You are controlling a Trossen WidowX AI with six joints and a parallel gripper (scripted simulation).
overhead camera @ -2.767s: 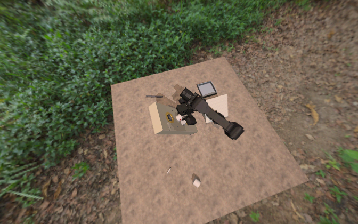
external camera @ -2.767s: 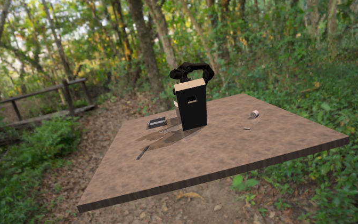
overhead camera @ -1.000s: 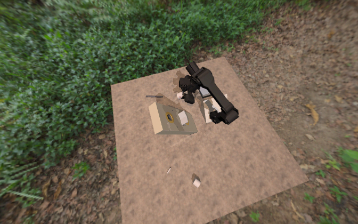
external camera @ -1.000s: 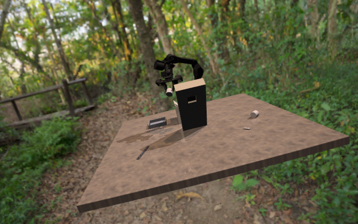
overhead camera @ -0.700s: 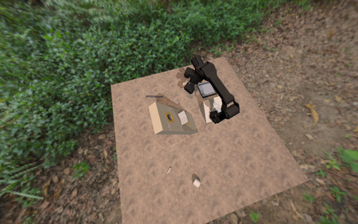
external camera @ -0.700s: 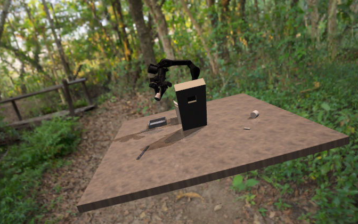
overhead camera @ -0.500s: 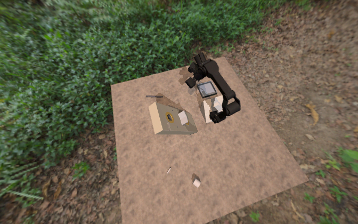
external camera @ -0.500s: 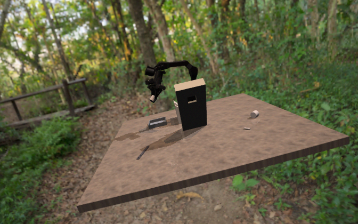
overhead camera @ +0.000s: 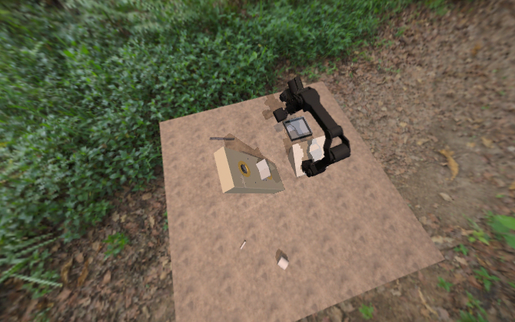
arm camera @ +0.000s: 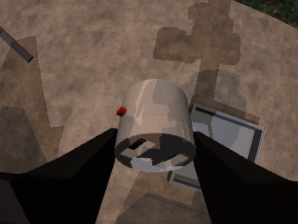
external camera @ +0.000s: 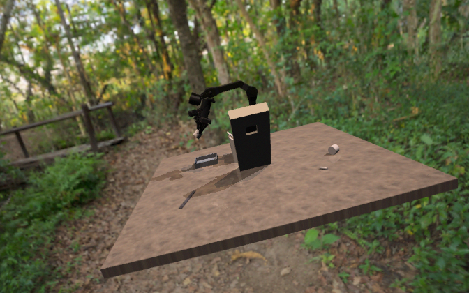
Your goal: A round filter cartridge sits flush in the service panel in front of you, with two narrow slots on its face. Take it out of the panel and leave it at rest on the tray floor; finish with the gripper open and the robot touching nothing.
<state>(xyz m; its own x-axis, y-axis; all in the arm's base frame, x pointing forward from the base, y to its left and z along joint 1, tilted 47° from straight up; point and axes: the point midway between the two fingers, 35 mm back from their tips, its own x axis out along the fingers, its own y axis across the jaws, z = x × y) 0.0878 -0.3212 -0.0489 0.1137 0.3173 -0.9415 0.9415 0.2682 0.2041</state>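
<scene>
My gripper tip is now 14 cm past the grey tray, 1 cm to the left of it and 22 cm above it. From my gripper tip the other things lie so: small pin (39 cm ahead, 59 cm to the left, 22 cm below); round grey filter cartridge (right at my gripper tip).
</scene>
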